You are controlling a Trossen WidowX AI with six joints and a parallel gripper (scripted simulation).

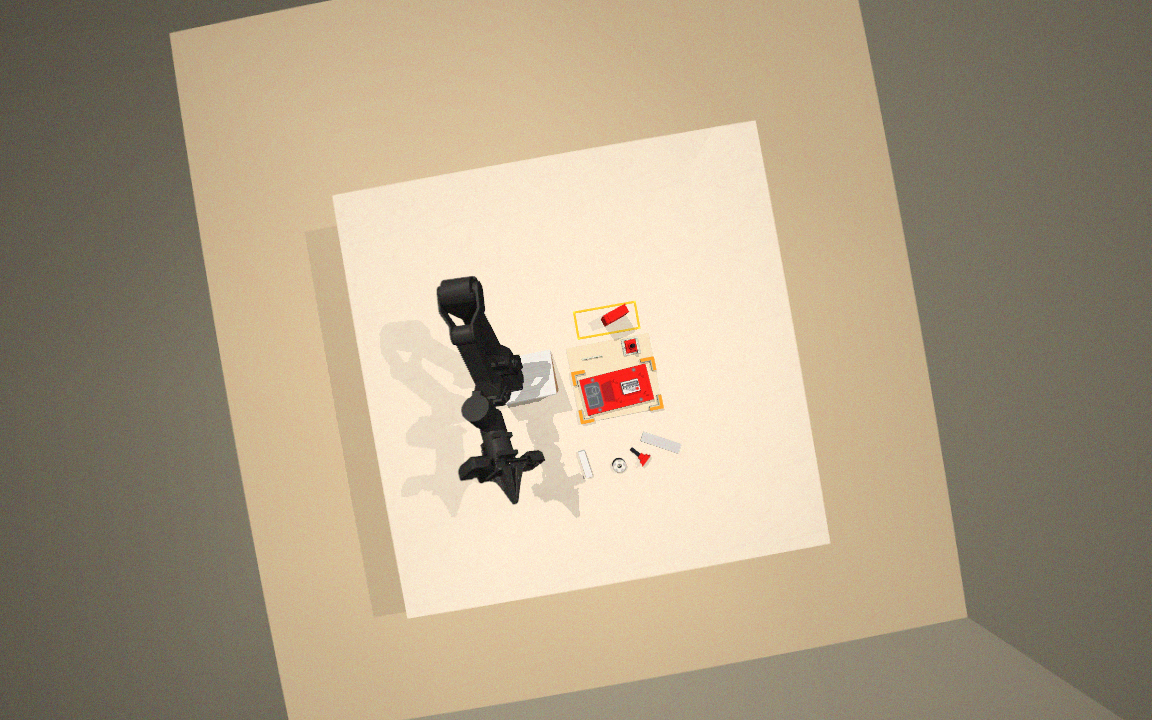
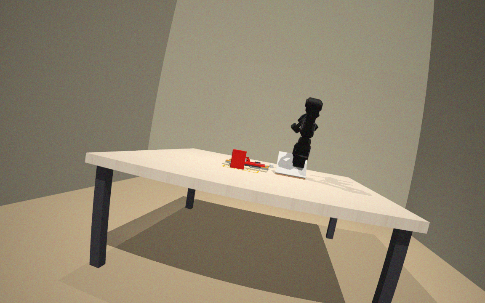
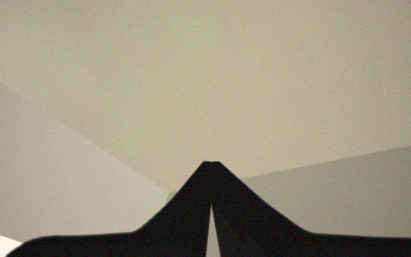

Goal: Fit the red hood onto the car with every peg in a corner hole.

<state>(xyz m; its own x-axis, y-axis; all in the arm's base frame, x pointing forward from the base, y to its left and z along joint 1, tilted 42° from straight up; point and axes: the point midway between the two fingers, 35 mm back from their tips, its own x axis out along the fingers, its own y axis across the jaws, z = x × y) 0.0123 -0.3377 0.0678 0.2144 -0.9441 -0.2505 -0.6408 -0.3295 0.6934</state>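
My gripper tip is 30 cm short of the red hood, 37 cm to the right of it and 32 cm above it. From my gripper tip the other things lie so: white bar: 14 cm ahead, 4 cm to the right, 36 cm below; grey bar: 38 cm ahead, 3 cm to the right, 37 cm below; engine block: 31 cm ahead, 16 cm to the left, 35 cm below.
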